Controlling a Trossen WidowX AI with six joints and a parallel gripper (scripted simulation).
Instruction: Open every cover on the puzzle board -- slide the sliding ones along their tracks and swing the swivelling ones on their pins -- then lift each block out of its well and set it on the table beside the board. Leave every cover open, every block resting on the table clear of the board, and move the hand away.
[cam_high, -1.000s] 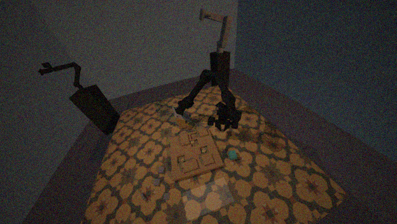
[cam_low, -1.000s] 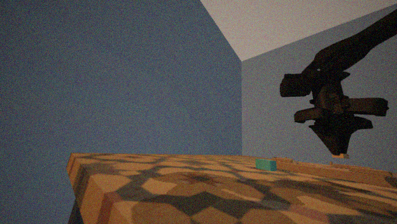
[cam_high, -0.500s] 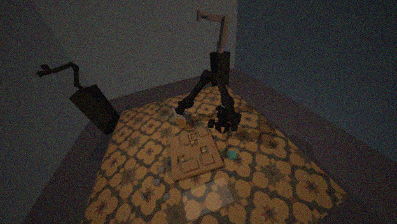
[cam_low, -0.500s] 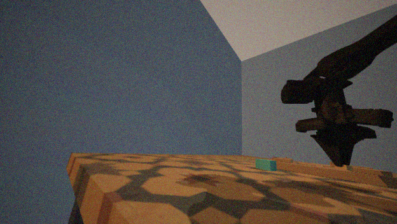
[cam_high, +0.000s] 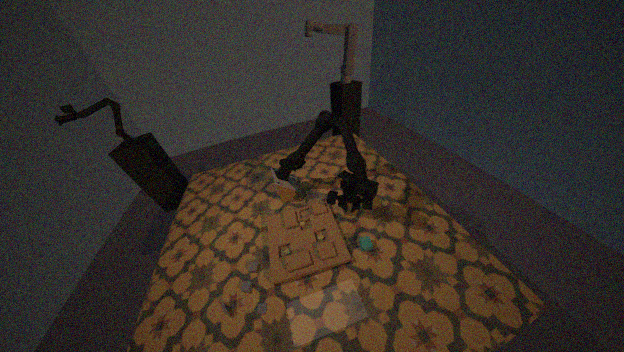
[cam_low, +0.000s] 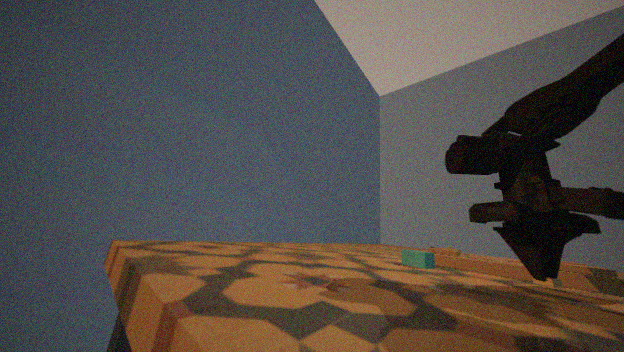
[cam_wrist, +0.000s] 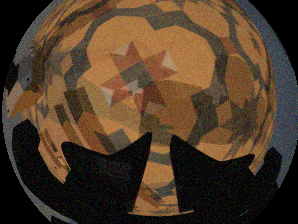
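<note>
My gripper tip is 1 cm short of the tan puzzle board, 21 cm to the left of it and 1 cm below it. Also, from my gripper tip: teal block (16 cm ahead, 3 cm to the right).
</note>
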